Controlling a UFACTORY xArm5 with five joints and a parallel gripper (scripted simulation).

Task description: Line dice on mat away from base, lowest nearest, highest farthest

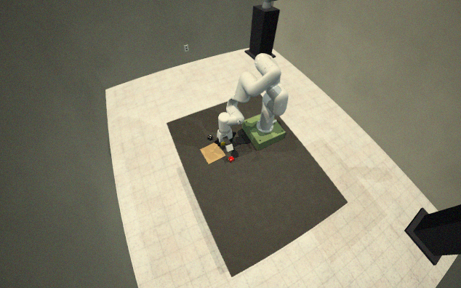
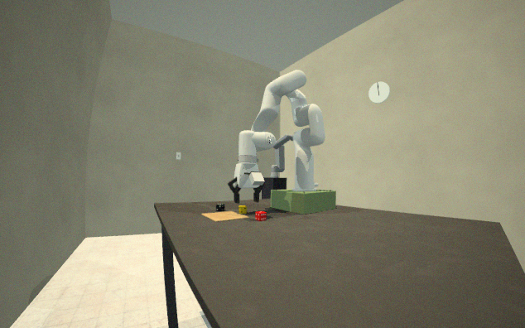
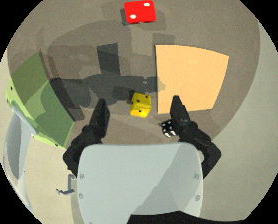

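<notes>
Right now the yellow die is 40 mm to the right of my hand and 40 mm below it. From my hand the other things lie so: black die (60 mm ahead, 120 mm to the right, 40 mm below); tan mat (100 mm ahead, 60 mm below); red die (10 mm ahead, 120 mm to the left, 40 mm below).
</notes>
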